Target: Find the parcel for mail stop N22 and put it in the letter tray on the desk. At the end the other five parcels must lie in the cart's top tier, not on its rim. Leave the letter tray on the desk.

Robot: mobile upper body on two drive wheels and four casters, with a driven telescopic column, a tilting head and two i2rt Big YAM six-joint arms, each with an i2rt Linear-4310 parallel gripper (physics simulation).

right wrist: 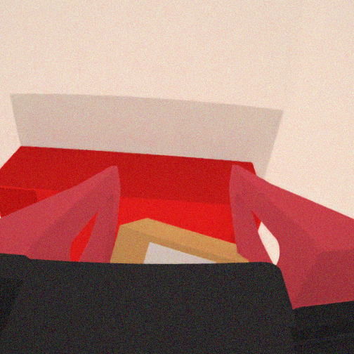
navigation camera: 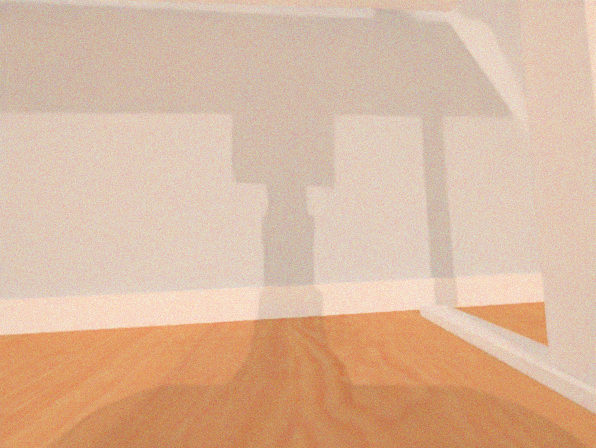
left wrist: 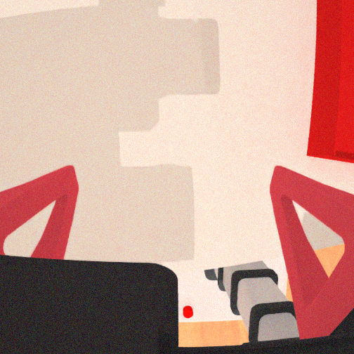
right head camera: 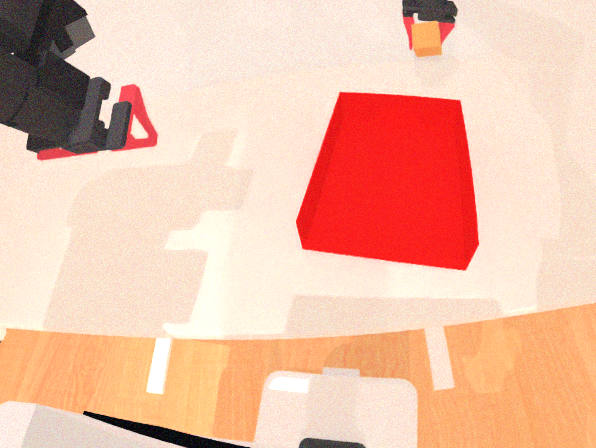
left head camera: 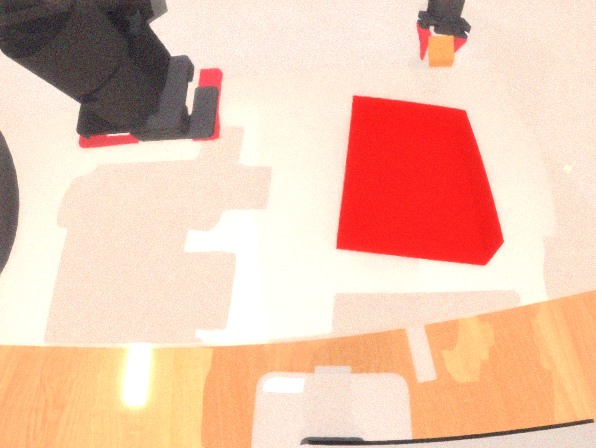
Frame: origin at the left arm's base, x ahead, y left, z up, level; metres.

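Seen in the pictures: left gripper, fingertip midpoint: [right head camera: 125,144] [left head camera: 176,134].
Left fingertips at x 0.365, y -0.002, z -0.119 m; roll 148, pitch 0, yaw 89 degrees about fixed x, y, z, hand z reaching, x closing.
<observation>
Offsets run from my left fingertips to a thing's top centre. Level surfaces: height alone.
The red letter tray @(dx +0.173, dy -0.335, dz -0.169 m) [left head camera: 400,200] [right head camera: 385,190] [left wrist: 327,75] [right wrist: 150,172] stands on the white desk @(dz -0.240 m) [left head camera: 295,225] [right head camera: 260,225]; no parcel shows inside. My right gripper [left head camera: 437,54] [right head camera: 427,44] [right wrist: 174,176] is shut on an orange-brown parcel @(dx +0.381, dy -0.413, dz -0.018 m) [left head camera: 441,51] [right head camera: 426,37] [right wrist: 170,232], beyond the tray's far edge in the head views. In the right wrist view the parcel's white label [right wrist: 175,254] is partly hidden and unreadable. My left gripper [left head camera: 165,140] [right head camera: 100,150] [left wrist: 173,176] is open and empty, above the desk, left of the tray. The cart and other parcels do not show.
The desk's near edge curves above the wooden floor @(dz -1.189 m) [left head camera: 70,390] [right head camera: 60,370]. A pale rounded part of the robot's base [left head camera: 285,415] [right head camera: 290,420] is near it. The navigation view shows a wall [navigation camera: 125,200], a white upright [navigation camera: 565,200] and a white floor bar [navigation camera: 500,335] at right.
</observation>
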